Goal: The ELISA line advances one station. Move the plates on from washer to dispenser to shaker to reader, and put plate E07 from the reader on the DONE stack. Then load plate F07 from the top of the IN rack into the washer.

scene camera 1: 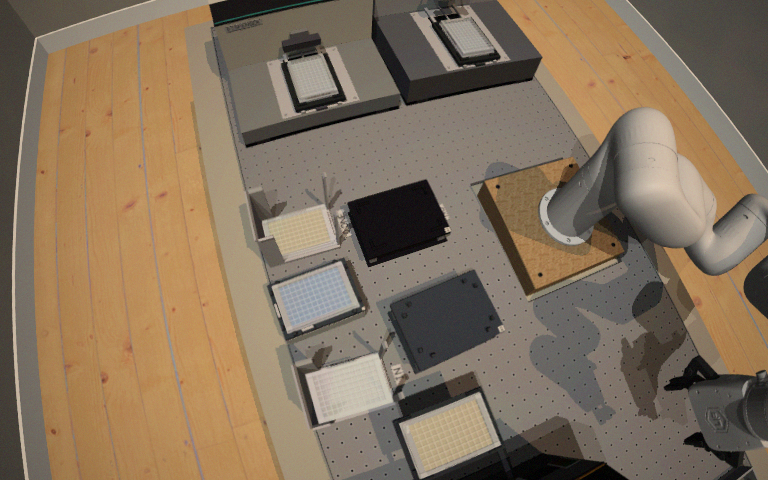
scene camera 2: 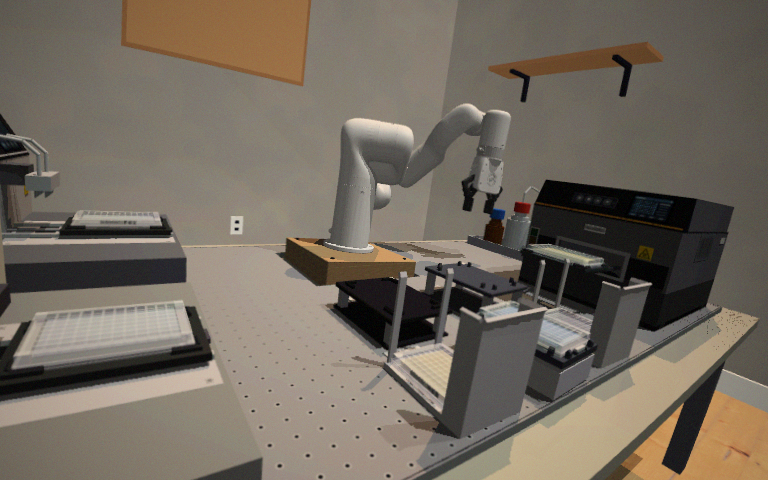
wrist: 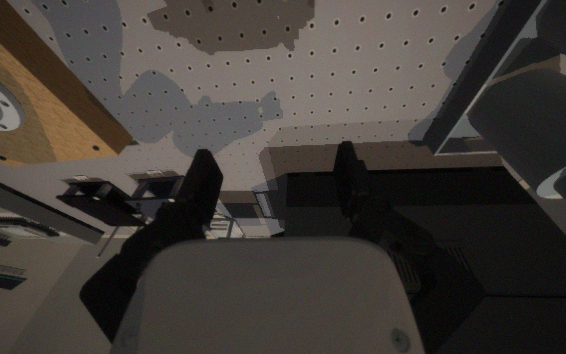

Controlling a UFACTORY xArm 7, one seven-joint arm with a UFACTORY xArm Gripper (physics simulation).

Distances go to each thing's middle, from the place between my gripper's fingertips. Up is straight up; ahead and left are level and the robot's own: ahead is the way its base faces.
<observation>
Now: the bluish plate [scene camera 1: 308, 299] 46 cm ahead of my hand, 42 cm to the right of it and 9 cm below it.
</observation>
